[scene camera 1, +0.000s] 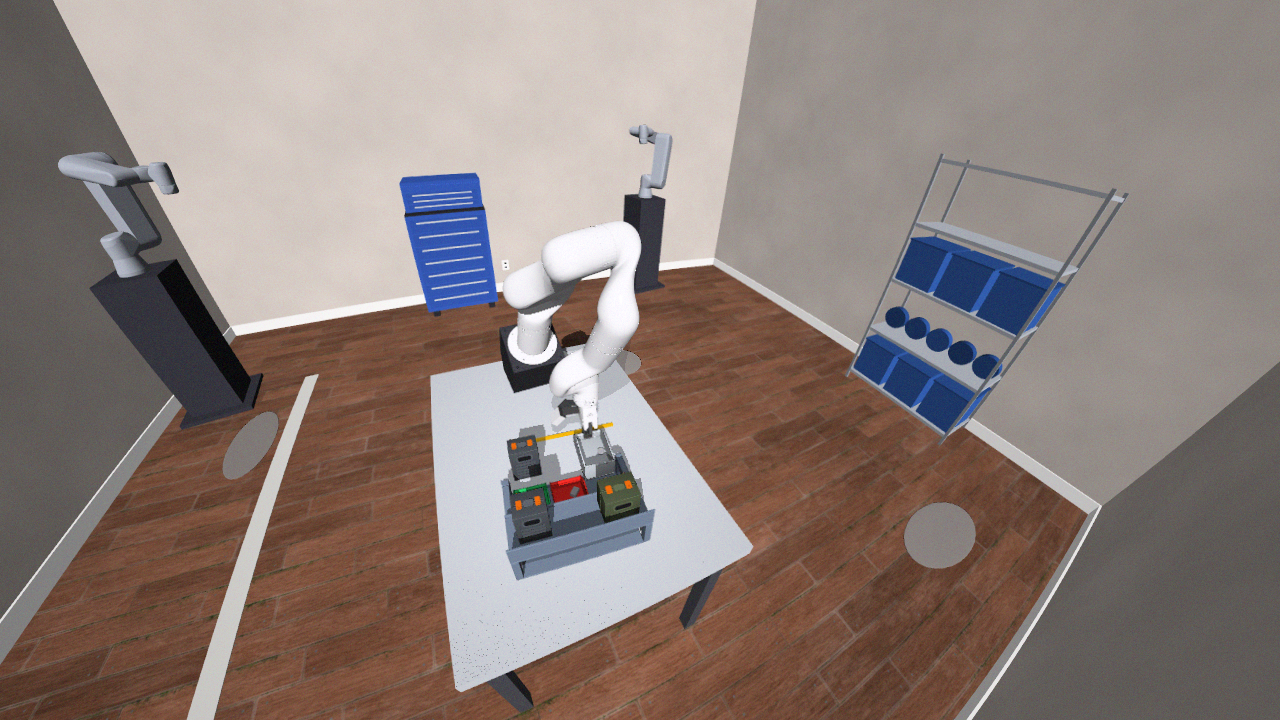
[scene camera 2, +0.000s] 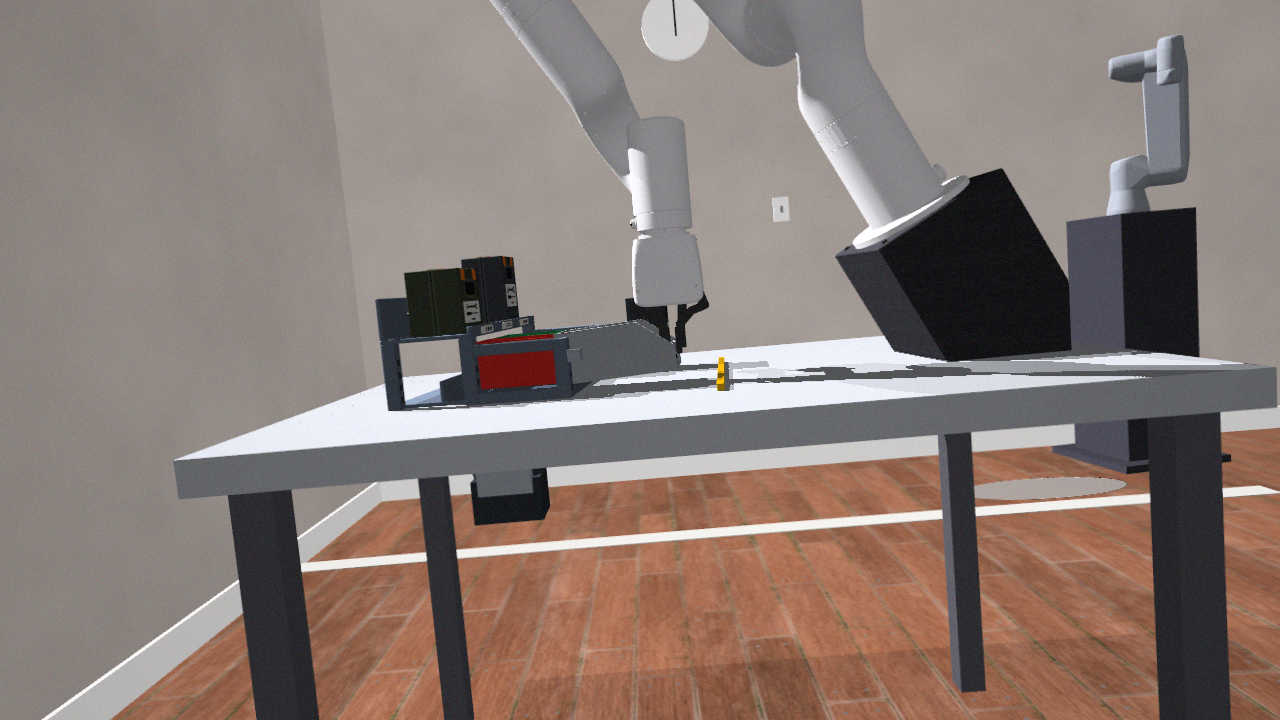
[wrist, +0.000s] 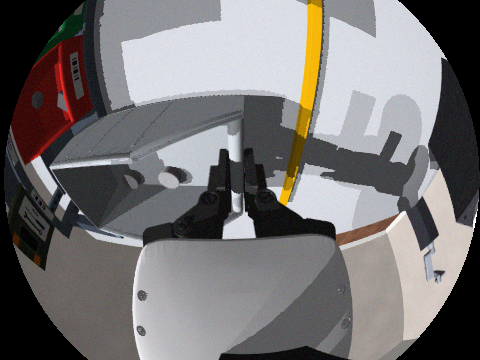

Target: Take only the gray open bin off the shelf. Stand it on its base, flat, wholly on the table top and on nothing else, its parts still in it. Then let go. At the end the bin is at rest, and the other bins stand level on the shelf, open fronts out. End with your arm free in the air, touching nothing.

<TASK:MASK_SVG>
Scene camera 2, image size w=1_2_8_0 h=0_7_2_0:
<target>my gripper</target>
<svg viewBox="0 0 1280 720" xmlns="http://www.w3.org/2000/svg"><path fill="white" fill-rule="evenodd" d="M641 235L639 239L633 241L632 278L634 302L631 312L634 315L648 318L659 328L659 336L671 342L670 329L665 321L663 306L678 305L675 339L677 353L682 354L682 347L687 347L685 324L695 313L709 307L708 300L703 291L702 268L695 234L690 234L689 231Z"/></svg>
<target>gray open bin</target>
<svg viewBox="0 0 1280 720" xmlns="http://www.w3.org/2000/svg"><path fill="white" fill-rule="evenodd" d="M676 339L670 335L671 342L660 337L659 328L643 319L571 329L553 334L554 338L568 337L570 349L583 347L583 360L571 362L573 384L678 370L681 364L681 355L676 350Z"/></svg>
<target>red bin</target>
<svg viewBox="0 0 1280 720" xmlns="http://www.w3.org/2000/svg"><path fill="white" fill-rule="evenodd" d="M553 350L478 356L481 389L556 384ZM554 337L553 334L487 339L476 343L488 344L550 339Z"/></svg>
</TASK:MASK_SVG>
